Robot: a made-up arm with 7 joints. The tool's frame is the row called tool. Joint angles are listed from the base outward.
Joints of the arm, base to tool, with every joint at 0 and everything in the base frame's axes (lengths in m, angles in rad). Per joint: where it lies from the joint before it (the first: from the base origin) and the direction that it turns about. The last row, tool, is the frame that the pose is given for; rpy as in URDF.
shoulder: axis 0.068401 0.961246 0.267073 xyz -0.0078 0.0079 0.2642
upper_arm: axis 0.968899 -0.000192 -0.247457 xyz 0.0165 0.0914 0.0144
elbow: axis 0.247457 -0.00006 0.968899 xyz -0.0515 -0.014 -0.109
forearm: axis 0.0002 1 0.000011 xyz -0.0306 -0.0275 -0.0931
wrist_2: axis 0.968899 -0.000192 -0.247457 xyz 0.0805 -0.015 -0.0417
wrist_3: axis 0.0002 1 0.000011 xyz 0.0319 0.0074 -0.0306
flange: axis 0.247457 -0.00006 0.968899 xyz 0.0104 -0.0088 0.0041
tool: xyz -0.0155 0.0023 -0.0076 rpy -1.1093 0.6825 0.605
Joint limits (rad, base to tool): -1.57..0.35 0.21..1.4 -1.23..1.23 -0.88..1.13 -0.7..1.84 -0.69..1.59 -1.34..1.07
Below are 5 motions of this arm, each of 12 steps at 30 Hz.
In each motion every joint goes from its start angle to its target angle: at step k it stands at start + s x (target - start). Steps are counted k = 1, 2, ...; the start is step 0. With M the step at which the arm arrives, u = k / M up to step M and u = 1 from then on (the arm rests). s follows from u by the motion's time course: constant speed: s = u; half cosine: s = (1 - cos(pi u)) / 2; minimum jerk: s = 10 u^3 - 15 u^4 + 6 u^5.
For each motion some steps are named. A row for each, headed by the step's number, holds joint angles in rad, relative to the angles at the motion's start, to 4 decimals.
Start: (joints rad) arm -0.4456 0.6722 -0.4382 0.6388 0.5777 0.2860 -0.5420
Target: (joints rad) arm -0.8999 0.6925 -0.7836 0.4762 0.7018 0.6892 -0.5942
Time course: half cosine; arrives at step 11
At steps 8, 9, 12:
8: -0.3759 0.0168 -0.2858 -0.1345 0.1027 0.3336 -0.0432
9: -0.4182 0.0187 -0.3180 -0.1497 0.1142 0.3712 -0.0481
12: -0.4543 0.0203 -0.3454 -0.1626 0.1241 0.4032 -0.0522

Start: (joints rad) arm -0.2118 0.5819 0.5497 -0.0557 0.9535 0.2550 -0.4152
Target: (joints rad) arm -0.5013 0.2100 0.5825 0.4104 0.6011 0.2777 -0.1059
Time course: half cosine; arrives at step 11
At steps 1, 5, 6, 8, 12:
1: -0.0059 -0.0075 0.0007 0.0094 -0.0071 0.0005 0.0063
5: -0.1241 -0.1595 0.0141 0.1999 -0.1511 0.0097 0.1326
6: -0.1654 -0.2124 0.0187 0.2662 -0.2013 0.0130 0.1767
8: -0.2395 -0.3077 0.0271 0.3857 -0.2916 0.0188 0.2559
12: -0.2895 -0.3719 0.0328 0.4661 -0.3524 0.0227 0.3093

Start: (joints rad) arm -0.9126 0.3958 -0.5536 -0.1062 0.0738 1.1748 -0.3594
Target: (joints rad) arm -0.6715 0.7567 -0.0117 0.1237 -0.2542 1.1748 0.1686
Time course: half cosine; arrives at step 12
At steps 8, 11, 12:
8: 0.1808 0.2707 0.4064 0.1724 -0.2460 0.0000 0.3960
11: 0.2370 0.3548 0.5327 0.2260 -0.3224 0.0000 0.5190
12: 0.2411 0.3609 0.5419 0.2299 -0.3280 0.0000 0.5280

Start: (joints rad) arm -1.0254 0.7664 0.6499 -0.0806 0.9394 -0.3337 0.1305
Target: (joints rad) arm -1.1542 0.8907 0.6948 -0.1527 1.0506 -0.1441 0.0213
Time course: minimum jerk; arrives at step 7
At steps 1, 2, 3, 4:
1: -0.0030 0.0029 0.0010 -0.0017 0.0026 0.0044 -0.0025
2: -0.0186 0.0180 0.0065 -0.0104 0.0161 0.0274 -0.0158
3: -0.0474 0.0457 0.0165 -0.0265 0.0409 0.0698 -0.0402
4: -0.0814 0.0786 0.0284 -0.0456 0.0703 0.1198 -0.0690

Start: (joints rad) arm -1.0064 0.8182 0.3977 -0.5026 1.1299 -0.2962 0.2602
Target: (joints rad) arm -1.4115 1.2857 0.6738 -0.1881 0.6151 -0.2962 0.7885
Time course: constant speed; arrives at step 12
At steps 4, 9, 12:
4: -0.1350 0.1558 0.0920 0.1048 -0.1716 0.0000 0.1761
9: -0.3038 0.3506 0.2071 0.2359 -0.3861 0.0000 0.3962
12: -0.4051 0.4675 0.2761 0.3145 -0.5148 0.0000 0.5283

